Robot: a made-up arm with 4 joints. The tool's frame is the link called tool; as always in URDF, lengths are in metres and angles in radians.
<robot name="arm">
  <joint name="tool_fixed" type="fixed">
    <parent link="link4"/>
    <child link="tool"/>
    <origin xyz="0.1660 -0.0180 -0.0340"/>
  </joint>
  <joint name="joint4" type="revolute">
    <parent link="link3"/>
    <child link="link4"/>
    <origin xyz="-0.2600 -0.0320 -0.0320"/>
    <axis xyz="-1 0 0"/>
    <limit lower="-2.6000" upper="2.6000" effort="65" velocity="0.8"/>
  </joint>
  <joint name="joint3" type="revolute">
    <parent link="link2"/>
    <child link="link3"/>
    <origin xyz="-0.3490 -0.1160 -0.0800"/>
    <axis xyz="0 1 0"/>
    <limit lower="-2.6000" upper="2.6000" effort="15" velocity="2.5"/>
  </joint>
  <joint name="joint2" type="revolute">
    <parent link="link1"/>
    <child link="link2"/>
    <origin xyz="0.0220 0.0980 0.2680"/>
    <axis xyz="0 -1 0"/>
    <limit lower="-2.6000" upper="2.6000" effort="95" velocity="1.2"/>
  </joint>
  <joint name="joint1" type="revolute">
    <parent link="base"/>
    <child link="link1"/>
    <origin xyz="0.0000 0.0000 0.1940"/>
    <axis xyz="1 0 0"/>
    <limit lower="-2.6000" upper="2.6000" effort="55" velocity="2.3"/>
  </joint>
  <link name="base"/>
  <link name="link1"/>
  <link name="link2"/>
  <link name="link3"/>
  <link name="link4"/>
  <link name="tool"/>
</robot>
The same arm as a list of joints. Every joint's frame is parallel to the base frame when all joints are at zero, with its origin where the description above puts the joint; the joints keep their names.
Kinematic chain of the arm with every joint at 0, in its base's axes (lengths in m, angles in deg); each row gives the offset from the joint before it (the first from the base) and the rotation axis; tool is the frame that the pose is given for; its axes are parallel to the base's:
joint1: xyz 0 0 0.194 axis +x
joint2: xyz 0.022 0.098 0.268 axis -y
joint3: xyz -0.349 -0.116 -0.08 axis +y
joint4: xyz -0.26 -0.032 -0.032 axis -x
tool: xyz 0.166 -0.018 -0.034
Joint limits (deg, base to tool): -148.97..148.97 -148.97..148.97 -148.97..148.97 -148.97..148.97

